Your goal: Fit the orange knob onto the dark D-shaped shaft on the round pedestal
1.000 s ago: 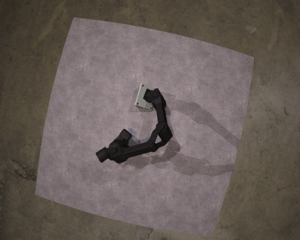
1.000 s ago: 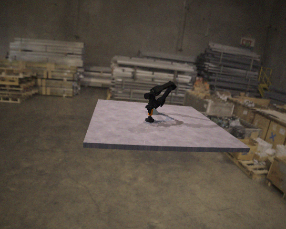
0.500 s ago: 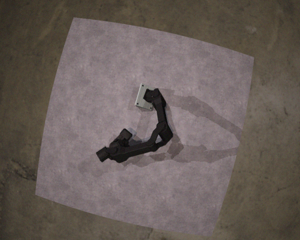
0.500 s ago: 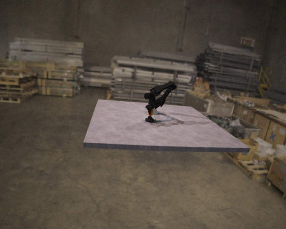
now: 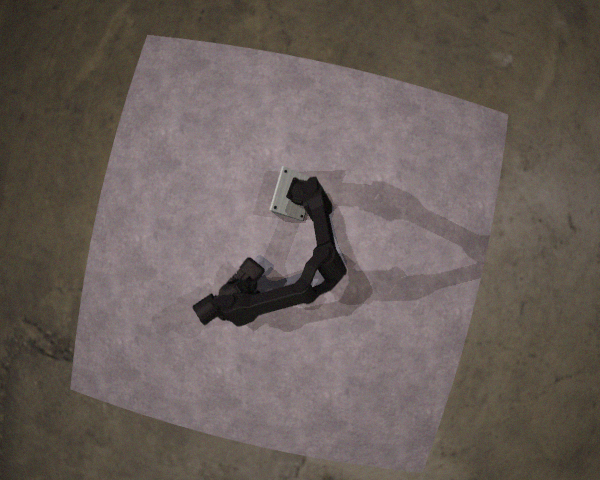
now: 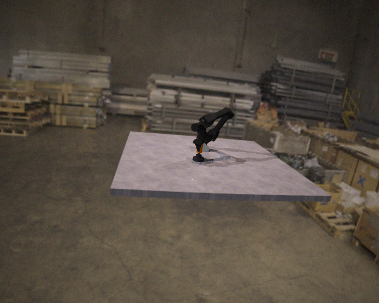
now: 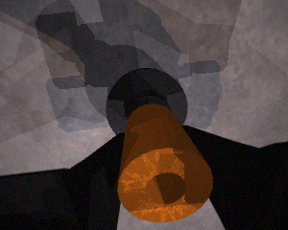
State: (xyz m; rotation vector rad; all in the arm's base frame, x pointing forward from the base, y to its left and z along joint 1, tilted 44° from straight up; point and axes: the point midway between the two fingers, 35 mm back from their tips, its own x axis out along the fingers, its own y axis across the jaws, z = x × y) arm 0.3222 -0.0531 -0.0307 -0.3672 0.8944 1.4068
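Right now my gripper tip is 20 mm below the orange knob. The rest, counted from my gripper tip: dark pedestal 40 mm below.
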